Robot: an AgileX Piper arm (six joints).
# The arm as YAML. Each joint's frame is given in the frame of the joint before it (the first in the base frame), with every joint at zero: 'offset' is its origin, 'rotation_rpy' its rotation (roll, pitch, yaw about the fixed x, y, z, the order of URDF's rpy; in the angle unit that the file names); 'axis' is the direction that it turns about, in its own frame. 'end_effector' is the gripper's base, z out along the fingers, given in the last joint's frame.
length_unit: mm
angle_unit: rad
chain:
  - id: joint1
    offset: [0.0, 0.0, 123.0]
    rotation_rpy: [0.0, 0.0, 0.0]
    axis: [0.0, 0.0, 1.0]
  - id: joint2
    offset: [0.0, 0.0, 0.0]
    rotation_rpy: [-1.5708, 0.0, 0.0]
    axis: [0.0, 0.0, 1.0]
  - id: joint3
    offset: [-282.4, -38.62, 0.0]
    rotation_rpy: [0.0, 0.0, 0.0]
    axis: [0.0, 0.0, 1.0]
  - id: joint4
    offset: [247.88, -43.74, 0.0]
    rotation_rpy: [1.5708, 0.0, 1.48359]
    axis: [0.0, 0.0, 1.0]
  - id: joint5
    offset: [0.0, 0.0, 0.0]
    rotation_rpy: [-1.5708, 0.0, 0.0]
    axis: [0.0, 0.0, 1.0]
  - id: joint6
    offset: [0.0, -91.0, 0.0]
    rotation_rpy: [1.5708, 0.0, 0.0]
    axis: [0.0, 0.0, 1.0]
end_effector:
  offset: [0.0, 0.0, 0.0]
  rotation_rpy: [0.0, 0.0, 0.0]
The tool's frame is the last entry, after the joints.
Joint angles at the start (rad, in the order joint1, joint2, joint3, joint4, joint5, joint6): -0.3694, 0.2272, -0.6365, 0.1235, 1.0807, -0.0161
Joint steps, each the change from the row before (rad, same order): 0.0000, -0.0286, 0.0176, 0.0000, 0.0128, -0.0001; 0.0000, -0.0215, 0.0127, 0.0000, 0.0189, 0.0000; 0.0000, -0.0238, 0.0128, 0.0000, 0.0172, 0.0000; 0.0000, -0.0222, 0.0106, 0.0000, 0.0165, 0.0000; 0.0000, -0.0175, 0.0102, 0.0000, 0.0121, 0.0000; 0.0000, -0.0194, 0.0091, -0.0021, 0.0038, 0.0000; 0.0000, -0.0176, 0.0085, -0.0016, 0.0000, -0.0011; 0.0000, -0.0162, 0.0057, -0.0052, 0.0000, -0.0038
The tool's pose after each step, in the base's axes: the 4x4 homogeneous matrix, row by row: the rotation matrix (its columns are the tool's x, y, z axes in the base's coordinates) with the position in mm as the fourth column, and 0 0 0 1 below. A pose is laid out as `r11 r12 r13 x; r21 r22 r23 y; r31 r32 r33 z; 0 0 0 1`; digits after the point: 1 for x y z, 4 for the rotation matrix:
-0.5017 0.2944 0.8134 17.3; 0.2377 0.9510 -0.1976 4.0; -0.8317 0.0942 -0.5471 307.9; 0 0 0 1
-0.5102 0.2934 0.8085 13.9; 0.2388 0.9514 -0.1946 5.4; -0.8262 0.0938 -0.5555 303.1; 0 0 0 1
-0.5157 0.2922 0.8054 10.3; 0.2388 0.9518 -0.1924 6.9; -0.8228 0.0931 -0.5606 298.5; 0 0 0 1
-0.5200 0.2910 0.8031 6.9; 0.2385 0.9523 -0.1906 8.3; -0.8202 0.0924 -0.5646 294.4; 0 0 0 1
-0.5242 0.2902 0.8007 4.5; 0.2387 0.9525 -0.1890 9.3; -0.8175 0.0920 -0.5685 290.7; 0 0 0 1
-0.5196 0.2904 0.8036 2.0; 0.2355 0.9527 -0.1920 10.1; -0.8213 0.0895 -0.5634 287.9; 0 0 0 1
-0.5131 0.2899 0.8079 0.1; 0.2312 0.9531 -0.1952 10.7; -0.8266 0.0866 -0.5561 285.5; 0 0 0 1
-0.5068 0.2900 0.8118 -1.9; 0.2225 0.9538 -0.2018 11.0; -0.8329 0.0783 -0.5479 283.8; 0 0 0 1

